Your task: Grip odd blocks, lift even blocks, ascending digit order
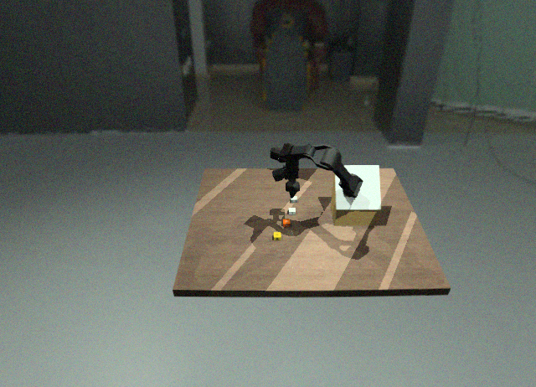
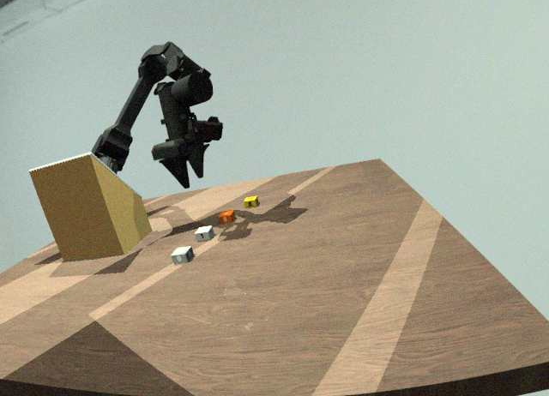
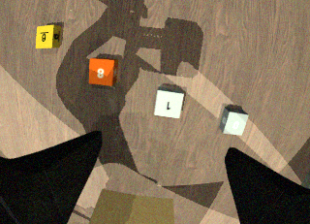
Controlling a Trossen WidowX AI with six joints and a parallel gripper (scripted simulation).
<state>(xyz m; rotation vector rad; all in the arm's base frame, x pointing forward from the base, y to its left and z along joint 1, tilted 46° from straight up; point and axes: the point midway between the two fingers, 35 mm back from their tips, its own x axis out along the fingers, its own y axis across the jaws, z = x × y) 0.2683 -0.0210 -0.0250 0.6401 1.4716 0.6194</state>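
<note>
Right now my gripper tip is 20 mm past the grey block, 110 mm to the left of it and 120 mm above it. From my gripper tip the other things lie so: yellow block (70 mm ahead, 170 mm to the left, 120 mm below); white block (10 mm behind, 10 mm to the right, 120 mm below); orange block (20 mm ahead, 80 mm to the left, 120 mm below).
</note>
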